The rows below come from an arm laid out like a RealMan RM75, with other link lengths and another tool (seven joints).
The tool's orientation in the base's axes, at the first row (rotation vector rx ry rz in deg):
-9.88, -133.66, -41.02
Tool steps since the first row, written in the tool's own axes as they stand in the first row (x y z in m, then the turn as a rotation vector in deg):
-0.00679, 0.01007, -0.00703, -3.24, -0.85, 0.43
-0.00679, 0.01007, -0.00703, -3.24, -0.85, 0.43
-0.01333, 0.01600, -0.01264, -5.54, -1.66, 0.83
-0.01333, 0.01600, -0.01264, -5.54, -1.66, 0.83
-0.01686, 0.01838, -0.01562, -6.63, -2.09, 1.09
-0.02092, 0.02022, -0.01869, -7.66, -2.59, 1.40
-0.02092, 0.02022, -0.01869, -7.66, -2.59, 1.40
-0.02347, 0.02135, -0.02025, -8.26, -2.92, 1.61
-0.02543, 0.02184, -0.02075, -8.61, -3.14, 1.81
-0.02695, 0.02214, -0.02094, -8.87, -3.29, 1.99
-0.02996, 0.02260, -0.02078, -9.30, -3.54, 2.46
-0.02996, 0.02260, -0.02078, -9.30, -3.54, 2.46
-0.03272, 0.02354, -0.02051, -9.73, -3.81, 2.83
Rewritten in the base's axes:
0.01228, 0.00514, 0.00445, 1.95, -0.26, -2.74
0.01228, 0.00514, 0.00445, 1.95, -0.26, -2.74
0.02228, 0.00754, 0.00633, 3.22, -0.57, -4.84
0.02228, 0.00754, 0.00633, 3.22, -0.57, -4.84
0.02740, 0.00818, 0.00695, 3.77, -0.71, -5.90
0.03281, 0.00835, 0.00704, 4.22, -0.90, -6.98
0.03281, 0.00835, 0.00704, 4.22, -0.90, -6.98
0.03599, 0.00864, 0.00686, 4.45, -1.02, -7.65
0.03791, 0.00891, 0.00612, 4.53, -1.07, -8.10
0.03927, 0.00917, 0.00538, 4.58, -1.08, -8.44
0.04160, 0.00985, 0.00354, 4.56, -1.01, -9.12
0.04160, 0.00985, 0.00354, 4.56, -1.01, -9.12
0.04383, 0.01097, 0.00201, 4.59, -1.01, -9.75

